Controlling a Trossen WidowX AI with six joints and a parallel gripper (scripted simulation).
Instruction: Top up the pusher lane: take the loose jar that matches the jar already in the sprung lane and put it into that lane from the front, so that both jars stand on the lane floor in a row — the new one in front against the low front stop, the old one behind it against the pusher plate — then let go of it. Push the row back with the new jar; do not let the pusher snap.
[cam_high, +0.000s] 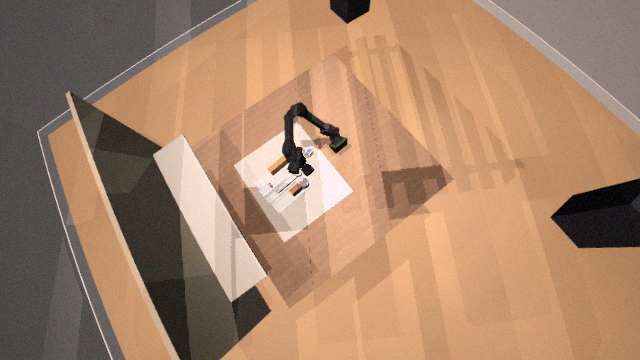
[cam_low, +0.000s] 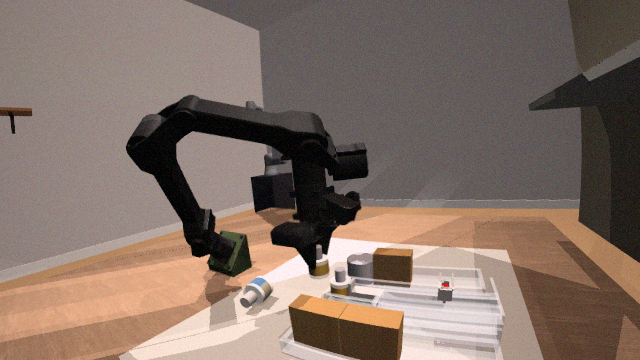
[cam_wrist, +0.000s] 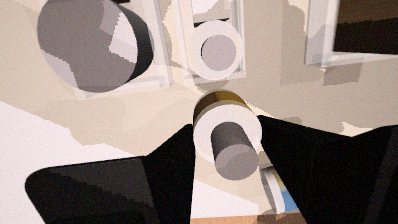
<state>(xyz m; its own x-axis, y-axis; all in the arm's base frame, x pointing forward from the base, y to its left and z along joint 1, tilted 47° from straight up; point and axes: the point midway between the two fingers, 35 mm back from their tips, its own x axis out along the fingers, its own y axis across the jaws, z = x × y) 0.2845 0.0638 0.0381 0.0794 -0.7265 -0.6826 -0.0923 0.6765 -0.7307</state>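
Right now the grey cylinder is 5 cm ahead of my gripper tip, 8 cm to the left of it and 4 cm below it. Also, from my gripper tip: clear sprung lane: 20 cm ahead, 1 cm to the right, 5 cm below.
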